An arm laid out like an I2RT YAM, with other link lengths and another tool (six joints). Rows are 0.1 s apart.
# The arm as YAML. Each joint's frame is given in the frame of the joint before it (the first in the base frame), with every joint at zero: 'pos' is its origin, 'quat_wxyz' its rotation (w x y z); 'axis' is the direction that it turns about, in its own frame. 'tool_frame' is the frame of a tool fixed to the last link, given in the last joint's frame.
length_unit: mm
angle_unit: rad
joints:
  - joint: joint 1
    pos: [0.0, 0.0, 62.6]
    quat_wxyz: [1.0, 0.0, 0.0, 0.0]
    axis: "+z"
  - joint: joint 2
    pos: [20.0, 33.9, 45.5]
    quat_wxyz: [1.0, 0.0, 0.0, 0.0]
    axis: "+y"
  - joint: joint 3
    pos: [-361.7, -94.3, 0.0]
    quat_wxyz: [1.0, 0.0, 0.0, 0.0]
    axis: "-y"
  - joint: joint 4
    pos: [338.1, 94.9, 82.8]
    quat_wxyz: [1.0, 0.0, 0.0, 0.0]
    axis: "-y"
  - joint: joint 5
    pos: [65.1, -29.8, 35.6]
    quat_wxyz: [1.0, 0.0, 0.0, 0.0]
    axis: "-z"
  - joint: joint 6
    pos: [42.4, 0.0, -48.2]
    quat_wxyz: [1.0, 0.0, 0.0, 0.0]
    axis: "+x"
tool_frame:
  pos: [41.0, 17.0, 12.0]
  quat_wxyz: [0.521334, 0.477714, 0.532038, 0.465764]
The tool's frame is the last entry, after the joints.
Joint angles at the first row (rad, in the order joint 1, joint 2, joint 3, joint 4, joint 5, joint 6):
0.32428 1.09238 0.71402 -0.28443 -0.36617 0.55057
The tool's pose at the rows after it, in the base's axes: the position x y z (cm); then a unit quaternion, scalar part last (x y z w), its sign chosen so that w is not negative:
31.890 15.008 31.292 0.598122 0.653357 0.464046 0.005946
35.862 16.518 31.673 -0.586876 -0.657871 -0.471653 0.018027
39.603 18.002 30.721 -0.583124 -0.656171 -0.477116 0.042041
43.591 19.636 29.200 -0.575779 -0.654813 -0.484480 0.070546
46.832 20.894 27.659 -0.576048 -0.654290 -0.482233 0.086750
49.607 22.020 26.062 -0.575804 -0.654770 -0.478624 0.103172
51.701 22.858 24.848 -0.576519 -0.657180 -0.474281 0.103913
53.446 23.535 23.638 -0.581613 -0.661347 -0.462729 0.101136
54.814 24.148 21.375 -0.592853 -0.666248 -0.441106 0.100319
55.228 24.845 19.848 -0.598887 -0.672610 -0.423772 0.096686
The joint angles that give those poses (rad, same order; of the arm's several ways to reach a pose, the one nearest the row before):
0.31238 1.20686 0.80869 -0.24851 -0.39911 0.54284
0.30679 1.34099 0.90836 -0.21489 -0.45931 0.54282
0.30679 1.46914 0.98220 -0.16058 -0.50486 0.56329
0.30679 1.60757 1.06412 -0.10046 -0.56224 0.58486
0.30832 1.71926 1.14201 -0.07835 -0.58677 0.59667
0.30980 1.81802 1.21591 -0.06890 -0.61209 0.60472
0.31282 1.88964 1.27626 -0.06867 -0.60926 0.59958
0.31605 1.95133 1.33458 -0.09263 -0.59359 0.58696
0.32097 2.01641 1.37711 -0.12041 -0.56971 0.57399
0.33238 2.05152 1.39625 -0.14062 -0.54312 0.56173

